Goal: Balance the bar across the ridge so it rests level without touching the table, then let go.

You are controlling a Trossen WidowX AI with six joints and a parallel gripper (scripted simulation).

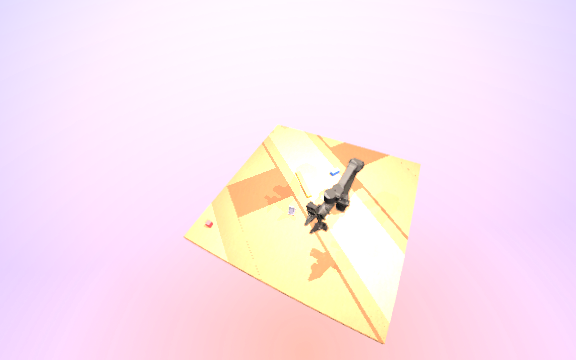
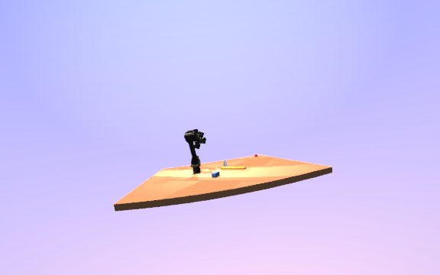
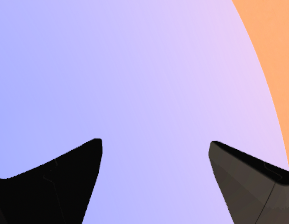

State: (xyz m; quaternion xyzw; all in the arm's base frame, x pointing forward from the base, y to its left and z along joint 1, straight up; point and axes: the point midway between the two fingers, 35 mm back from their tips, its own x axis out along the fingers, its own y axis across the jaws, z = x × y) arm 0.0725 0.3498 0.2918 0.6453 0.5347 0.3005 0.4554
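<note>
Now: gripper tip 23 cm short of the yellow bar, 46 cm to the left of it and 28 cm above it. Also, from my gripper tip: small red cube: 66 cm ahead, 12 cm to the left, 27 cm below; small blue block: 6 cm ahead, 66 cm to the right, 27 cm below.
</note>
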